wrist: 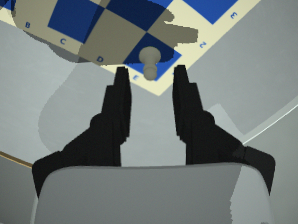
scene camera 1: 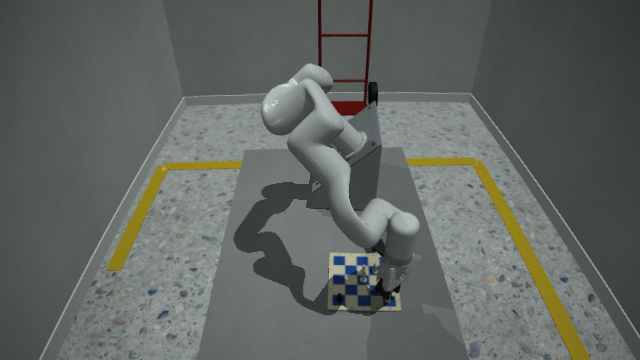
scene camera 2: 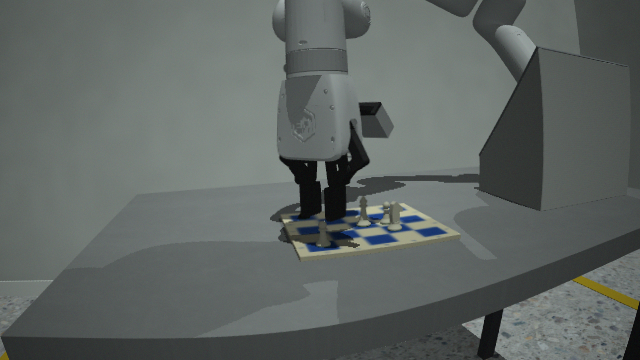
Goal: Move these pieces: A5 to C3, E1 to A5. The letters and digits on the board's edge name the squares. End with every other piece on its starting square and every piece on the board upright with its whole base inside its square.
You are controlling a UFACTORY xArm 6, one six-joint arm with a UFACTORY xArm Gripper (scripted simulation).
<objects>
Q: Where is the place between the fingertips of the gripper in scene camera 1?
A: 389, 293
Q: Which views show the gripper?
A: The wrist view, scene camera 1 and scene camera 2: all of them.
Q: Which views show the chessboard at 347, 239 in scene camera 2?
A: The wrist view, scene camera 1 and scene camera 2: all of them.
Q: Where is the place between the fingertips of the gripper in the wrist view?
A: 151, 81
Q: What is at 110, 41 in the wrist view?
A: A chessboard.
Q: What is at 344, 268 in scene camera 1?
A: A chessboard.
</objects>
